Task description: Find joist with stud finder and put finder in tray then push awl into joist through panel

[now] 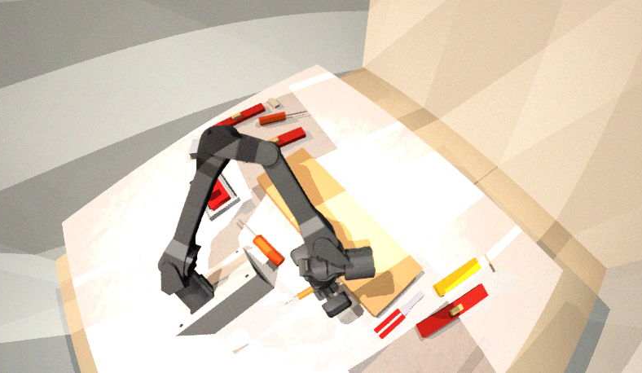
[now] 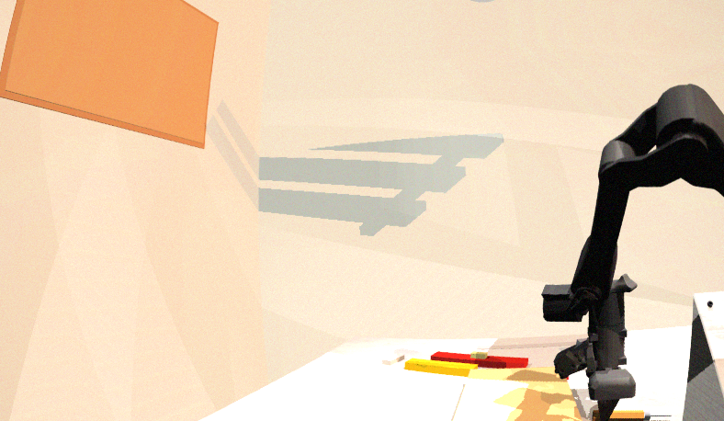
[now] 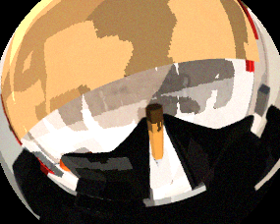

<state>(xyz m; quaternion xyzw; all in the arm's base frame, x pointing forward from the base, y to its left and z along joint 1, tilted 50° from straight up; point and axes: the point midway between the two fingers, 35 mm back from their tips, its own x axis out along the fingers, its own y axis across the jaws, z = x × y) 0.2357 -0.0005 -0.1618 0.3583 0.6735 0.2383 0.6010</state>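
The awl is 6 cm behind my gripper tip and 1 cm to the left of it. Round my gripper tip: yellow block (29 cm ahead, 27 cm to the right, 1 cm above); then red stud finder (5 cm behind, 45 cm to the left, 5 cm above).
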